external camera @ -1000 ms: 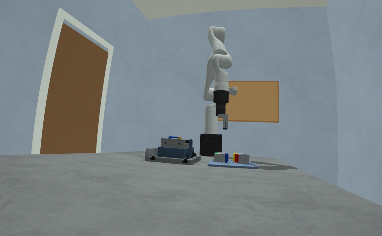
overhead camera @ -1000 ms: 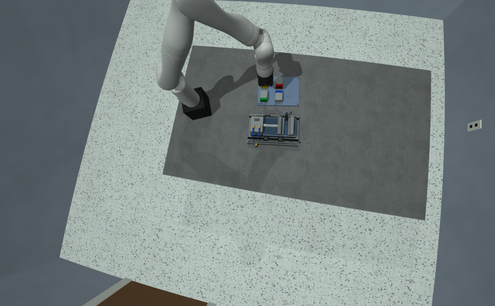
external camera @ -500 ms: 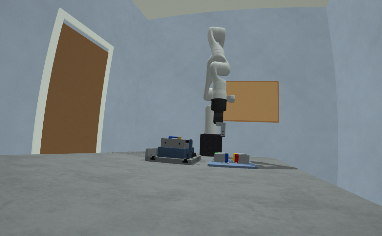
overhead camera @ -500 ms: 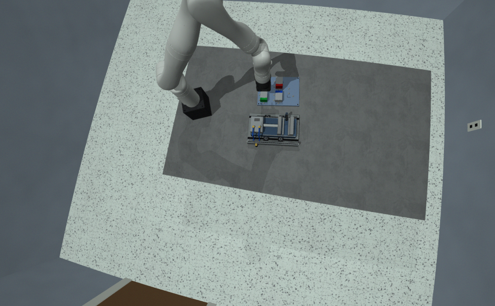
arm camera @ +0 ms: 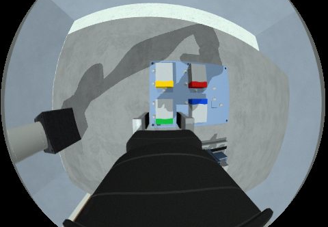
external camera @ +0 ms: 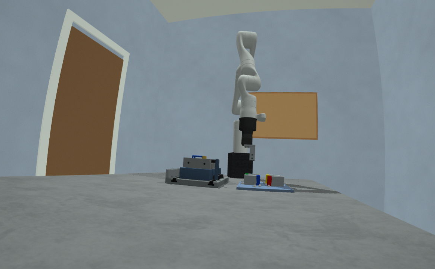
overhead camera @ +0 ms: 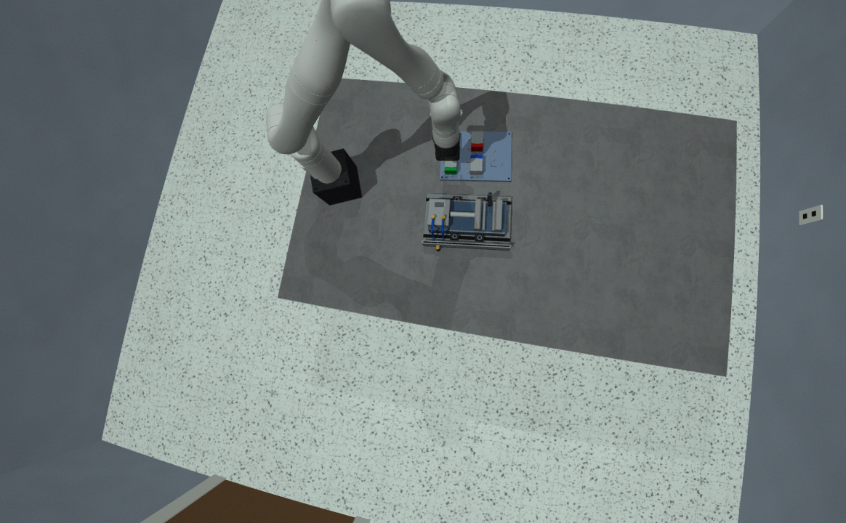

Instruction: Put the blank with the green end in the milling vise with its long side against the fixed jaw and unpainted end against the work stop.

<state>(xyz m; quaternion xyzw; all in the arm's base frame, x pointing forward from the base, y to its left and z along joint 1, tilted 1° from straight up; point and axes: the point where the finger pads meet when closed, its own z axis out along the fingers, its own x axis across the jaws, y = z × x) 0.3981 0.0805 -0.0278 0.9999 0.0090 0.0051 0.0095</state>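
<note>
Now: hand 9 cm above the green-ended blank. Also, from my hand: blue plate 9 cm ahead, 5 cm to the left, 12 cm below; blue-ended blank 9 cm ahead, 1 cm to the left, 9 cm below; yellow-ended blank 9 cm to the left, 9 cm below.
</note>
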